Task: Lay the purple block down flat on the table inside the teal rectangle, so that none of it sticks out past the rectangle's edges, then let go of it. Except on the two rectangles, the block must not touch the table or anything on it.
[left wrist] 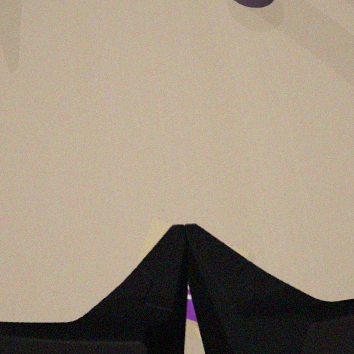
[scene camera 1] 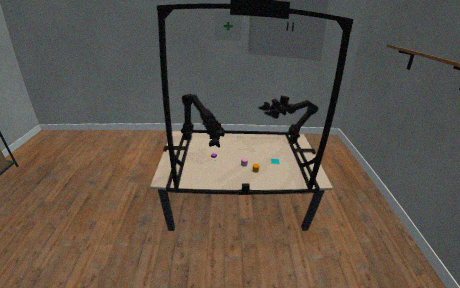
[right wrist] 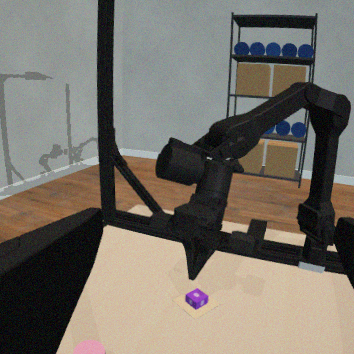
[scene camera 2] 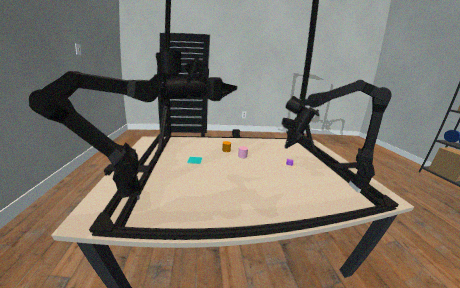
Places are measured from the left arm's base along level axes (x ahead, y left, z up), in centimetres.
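Pixels of known places: left gripper, fingertip midpoint: [left wrist: 183, 235] [scene camera 1: 219, 147] [right wrist: 191, 279] [scene camera 2: 285, 148]; right gripper, fingertip midpoint: [scene camera 1: 261, 110] [right wrist: 222, 225] [scene camera 2: 230, 86]; left arm's base, origin of the base link: [scene camera 1: 187, 138] [right wrist: 312, 257] [scene camera 2: 360, 184]; right arm's base, origin of the base link: [scene camera 1: 293, 141] [scene camera 2: 128, 190].
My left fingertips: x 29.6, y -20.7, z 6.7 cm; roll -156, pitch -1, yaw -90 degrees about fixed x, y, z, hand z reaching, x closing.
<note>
For each thing: its middle in the pictures, then the offset to it from my left fingertips. "pt": a spot on its surface instead.
- purple block, body centre: [right wrist: 196, 298] [scene camera 2: 289, 162] [scene camera 1: 214, 155] dy -0.3, dx -4.1, dz -7.6 cm
- pale rectangle, surface spot: [right wrist: 201, 312] pt dy +1.9, dx -1.7, dz -8.4 cm
- teal rectangle, surface spot: [scene camera 2: 194, 160] [scene camera 1: 275, 160] pt dy -0.2, dx +41.9, dz -8.5 cm
- pink cylinder, body centre: [scene camera 2: 243, 152] [scene camera 1: 244, 162] dy -7.2, dx +18.6, dz -6.3 cm
- orange cylinder, body centre: [scene camera 2: 226, 146] [scene camera 1: 255, 168] dy -13.4, dx +26.7, dz -6.3 cm
The purple block [scene camera 1: 214, 155] [scene camera 2: 289, 162] [right wrist: 197, 298] lies flat on a pale rectangle [right wrist: 201, 312] on the table's left side in scene camera 1. My left gripper [scene camera 1: 214, 144] [scene camera 2: 287, 145] [right wrist: 191, 279] [left wrist: 183, 235] is shut and empty. It hangs a little above and behind the block, apart from it. In the left wrist view a sliver of the block [left wrist: 190, 310] shows behind the closed fingers. The teal rectangle [scene camera 1: 274, 161] [scene camera 2: 194, 160] lies bare on the far side of the table from the block. My right gripper [scene camera 1: 263, 111] [scene camera 2: 231, 88] is open and empty, high above the table.
A pink cylinder [scene camera 1: 244, 162] [scene camera 2: 242, 152] [right wrist: 88, 348] and an orange cylinder [scene camera 1: 256, 167] [scene camera 2: 226, 146] stand between the block and the teal rectangle. A black frame [scene camera 1: 164, 86] rings the table. A shelf rack [right wrist: 230, 70] stands by the far wall.
</note>
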